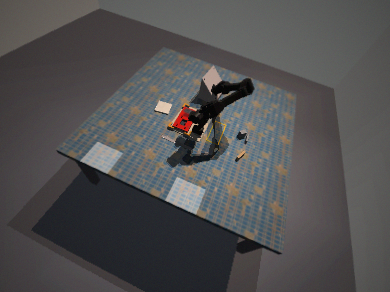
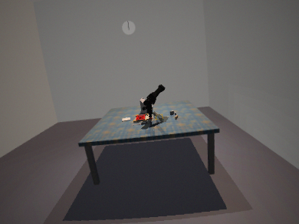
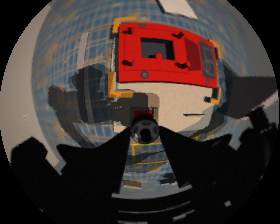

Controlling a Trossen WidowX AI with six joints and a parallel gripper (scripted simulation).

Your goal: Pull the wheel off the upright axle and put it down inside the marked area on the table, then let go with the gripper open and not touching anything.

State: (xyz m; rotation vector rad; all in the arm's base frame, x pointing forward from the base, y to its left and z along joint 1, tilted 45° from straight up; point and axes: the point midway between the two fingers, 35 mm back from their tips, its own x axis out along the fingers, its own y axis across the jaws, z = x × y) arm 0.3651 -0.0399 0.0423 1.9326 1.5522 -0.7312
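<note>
The pale base plate lies 70 mm behind my gripper tip, 90 mm to the right of it and 30 mm below it. From my gripper tip the other things lie so: white card 120 mm behind, 300 mm to the right, 30 mm below; then ruler 120 mm ahead, 110 mm to the right, 40 mm below.
</note>
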